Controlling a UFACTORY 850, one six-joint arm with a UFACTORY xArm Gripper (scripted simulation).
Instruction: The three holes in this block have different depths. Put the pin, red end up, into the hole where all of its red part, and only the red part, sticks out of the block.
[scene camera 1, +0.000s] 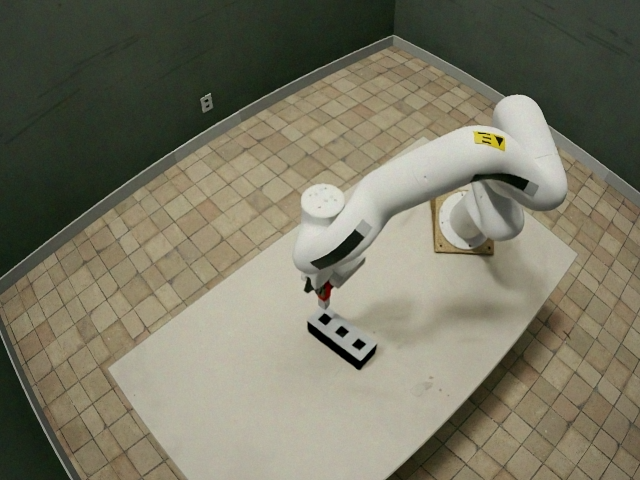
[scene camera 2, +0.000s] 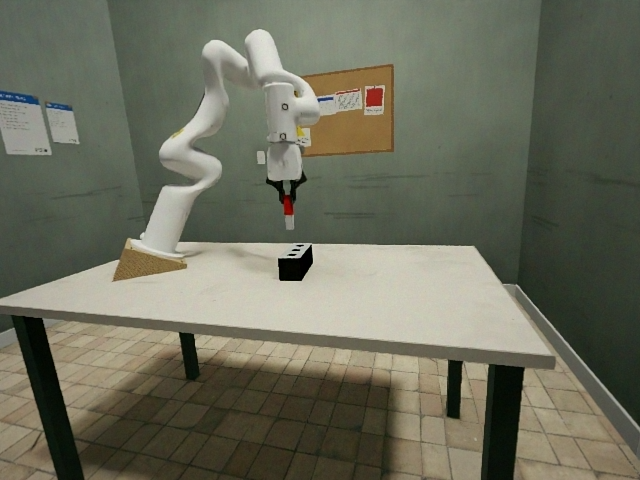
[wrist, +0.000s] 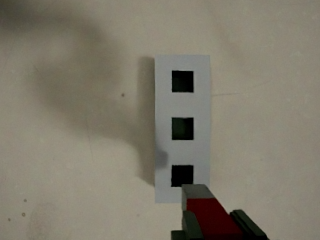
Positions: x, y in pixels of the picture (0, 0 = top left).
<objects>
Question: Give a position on a block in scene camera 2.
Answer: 294, 263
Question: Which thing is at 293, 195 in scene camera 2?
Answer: My gripper.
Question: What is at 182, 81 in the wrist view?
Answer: A block.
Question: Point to a block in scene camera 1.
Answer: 347, 344
</objects>
